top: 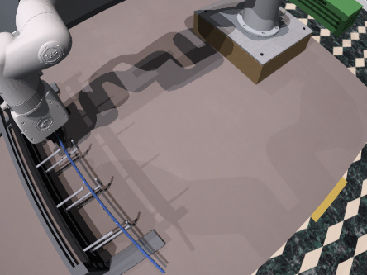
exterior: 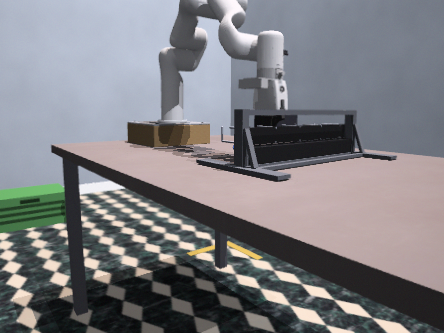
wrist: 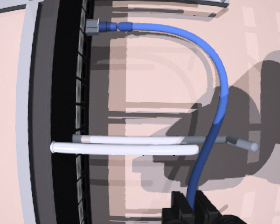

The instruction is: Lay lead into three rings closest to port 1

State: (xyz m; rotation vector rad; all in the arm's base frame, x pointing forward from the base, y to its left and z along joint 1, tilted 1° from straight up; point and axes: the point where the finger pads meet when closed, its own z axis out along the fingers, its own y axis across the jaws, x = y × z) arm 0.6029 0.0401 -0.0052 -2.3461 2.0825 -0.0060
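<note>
The rack lies 80 mm ahead of my hand, 60 mm to the left of it and 10 mm below it.
</note>
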